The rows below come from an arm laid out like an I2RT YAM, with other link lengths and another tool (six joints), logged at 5 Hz.
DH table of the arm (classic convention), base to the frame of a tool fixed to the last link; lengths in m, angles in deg. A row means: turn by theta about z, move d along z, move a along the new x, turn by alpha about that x. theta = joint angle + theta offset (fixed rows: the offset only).
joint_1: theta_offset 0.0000  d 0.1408  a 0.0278  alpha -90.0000
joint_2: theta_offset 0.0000  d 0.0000  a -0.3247  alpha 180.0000
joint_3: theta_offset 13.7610  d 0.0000  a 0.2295  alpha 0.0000
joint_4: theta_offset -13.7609  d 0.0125  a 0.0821  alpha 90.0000
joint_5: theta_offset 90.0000  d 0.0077  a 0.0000  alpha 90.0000
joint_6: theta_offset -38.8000  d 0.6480  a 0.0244  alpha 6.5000
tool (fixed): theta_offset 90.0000  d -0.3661  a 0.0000  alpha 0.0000
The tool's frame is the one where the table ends.
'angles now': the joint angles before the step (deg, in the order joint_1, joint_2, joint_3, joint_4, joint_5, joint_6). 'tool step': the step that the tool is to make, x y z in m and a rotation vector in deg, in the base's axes. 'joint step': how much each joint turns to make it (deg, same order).
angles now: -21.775, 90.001, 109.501, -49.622, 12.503, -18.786
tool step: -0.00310, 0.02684, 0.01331, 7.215, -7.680, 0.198
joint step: 0.110, -3.606, -1.119, 0.489, -4.659, 8.464
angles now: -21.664, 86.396, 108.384, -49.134, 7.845, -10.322
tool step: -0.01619, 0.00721, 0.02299, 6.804, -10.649, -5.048
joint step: -0.014, -5.096, -4.348, 5.045, 0.379, 11.524
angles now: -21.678, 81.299, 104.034, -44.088, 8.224, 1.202
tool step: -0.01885, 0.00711, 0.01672, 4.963, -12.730, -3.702
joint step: -0.087, -8.534, -12.980, 12.954, 0.716, 10.073
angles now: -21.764, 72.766, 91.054, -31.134, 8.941, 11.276
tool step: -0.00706, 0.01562, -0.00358, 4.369, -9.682, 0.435
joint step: -0.011, -7.006, -13.354, 12.670, -1.728, 7.534
